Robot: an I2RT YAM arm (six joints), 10 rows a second.
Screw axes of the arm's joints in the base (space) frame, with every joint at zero. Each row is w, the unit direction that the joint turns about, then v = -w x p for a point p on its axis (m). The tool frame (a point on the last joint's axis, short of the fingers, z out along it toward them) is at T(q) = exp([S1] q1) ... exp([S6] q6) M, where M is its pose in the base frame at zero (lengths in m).
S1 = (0, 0, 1, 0, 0, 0)
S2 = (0, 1, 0, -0.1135, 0, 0.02)
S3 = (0, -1, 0, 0.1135, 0, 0.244)
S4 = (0, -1, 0, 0.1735, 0, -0.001)
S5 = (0, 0, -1, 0, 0.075, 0)
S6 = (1, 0, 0, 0, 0.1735, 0)
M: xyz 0.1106 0 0.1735 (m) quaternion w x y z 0.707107 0 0.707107 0
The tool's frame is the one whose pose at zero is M.
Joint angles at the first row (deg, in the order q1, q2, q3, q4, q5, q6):
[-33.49 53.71 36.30 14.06 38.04 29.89]
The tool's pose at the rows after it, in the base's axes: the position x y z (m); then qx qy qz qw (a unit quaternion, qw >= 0):
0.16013 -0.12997 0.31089 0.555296 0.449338 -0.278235 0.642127
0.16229 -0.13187 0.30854 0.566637 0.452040 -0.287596 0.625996
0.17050 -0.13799 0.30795 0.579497 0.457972 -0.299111 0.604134
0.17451 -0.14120 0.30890 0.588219 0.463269 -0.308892 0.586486
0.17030 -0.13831 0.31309 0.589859 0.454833 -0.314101 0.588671
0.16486 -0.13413 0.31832 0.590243 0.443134 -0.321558 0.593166
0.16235 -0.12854 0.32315 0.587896 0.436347 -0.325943 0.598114
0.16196 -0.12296 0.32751 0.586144 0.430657 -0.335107 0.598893
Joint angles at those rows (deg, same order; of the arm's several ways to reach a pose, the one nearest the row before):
[-32.43 50.54 35.95 13.01 42.01 28.65]
[-32.34 51.59 36.73 10.82 43.68 29.53]
[-32.34 54.75 39.10 8.18 45.43 30.67]
[-32.34 56.42 41.04 5.19 46.75 31.46]
[-32.17 55.11 41.13 4.57 47.89 31.29]
[-31.82 53.36 41.04 4.39 49.48 30.67]
[-30.68 52.03 41.13 4.31 51.14 29.97]
[-29.10 51.33 41.48 4.22 53.70 29.01]

